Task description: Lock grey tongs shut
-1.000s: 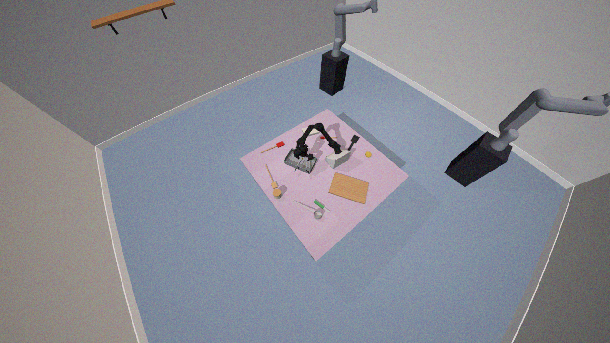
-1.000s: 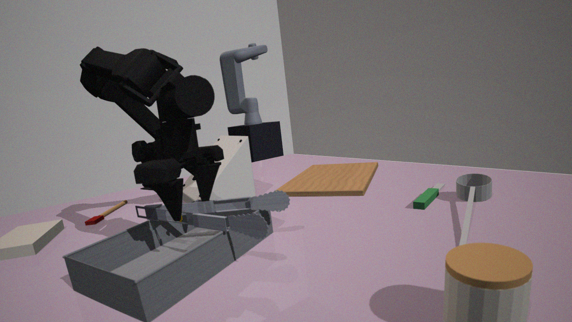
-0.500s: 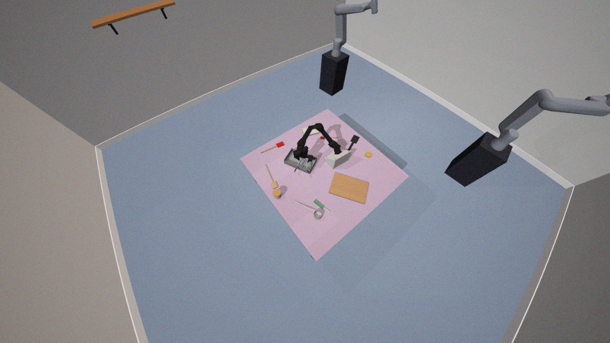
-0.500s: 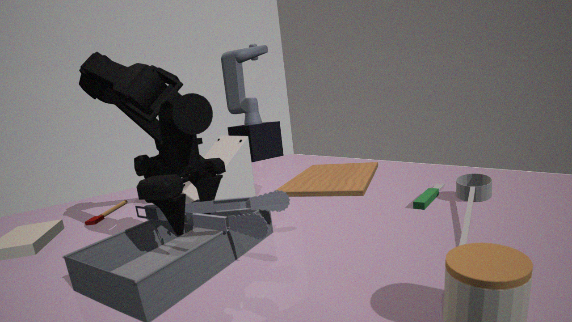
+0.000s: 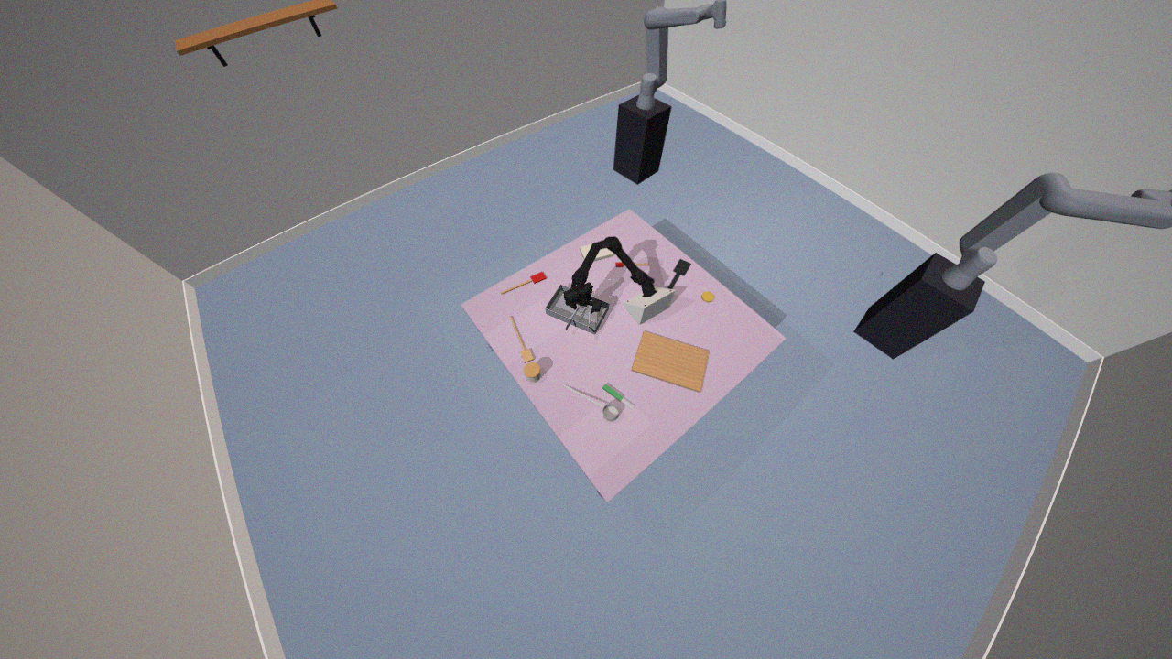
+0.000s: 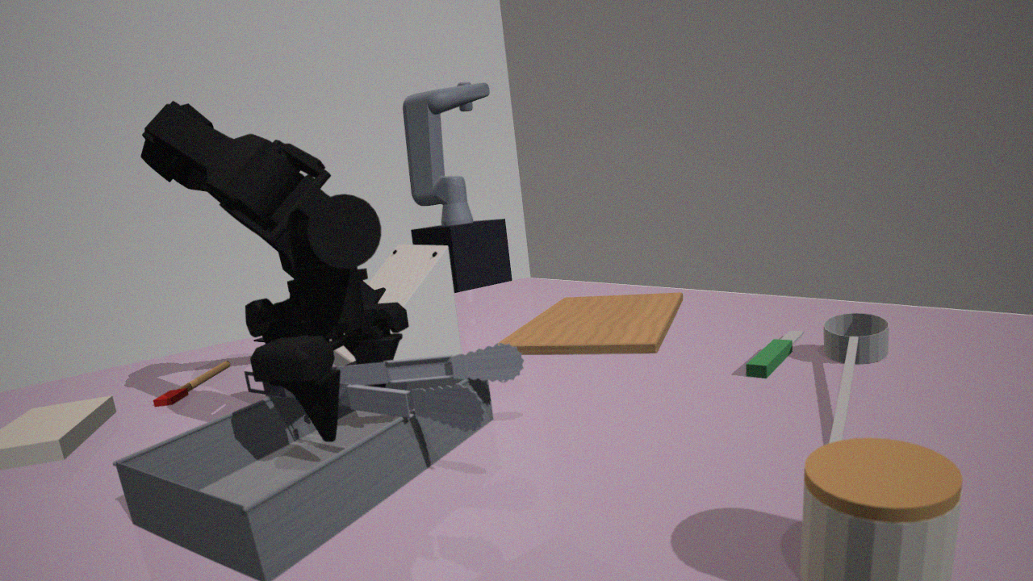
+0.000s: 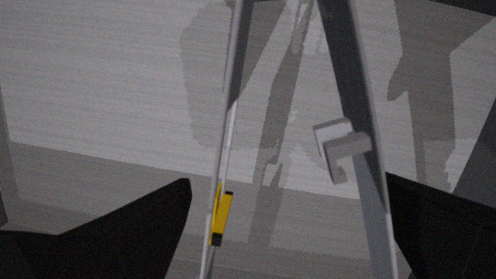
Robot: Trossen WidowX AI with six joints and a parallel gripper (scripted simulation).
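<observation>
The grey roasting tin is 10 mm ahead of my gripper tip and 40 mm to the right of it. The rest, counted from my gripper tip: wooden board 120 mm behind, 520 mm to the left, 20 mm below; then beige block 380 mm behind, 270 mm to the right, 20 mm below; then yellow mark 20 mm to the right, 40 mm above.
</observation>
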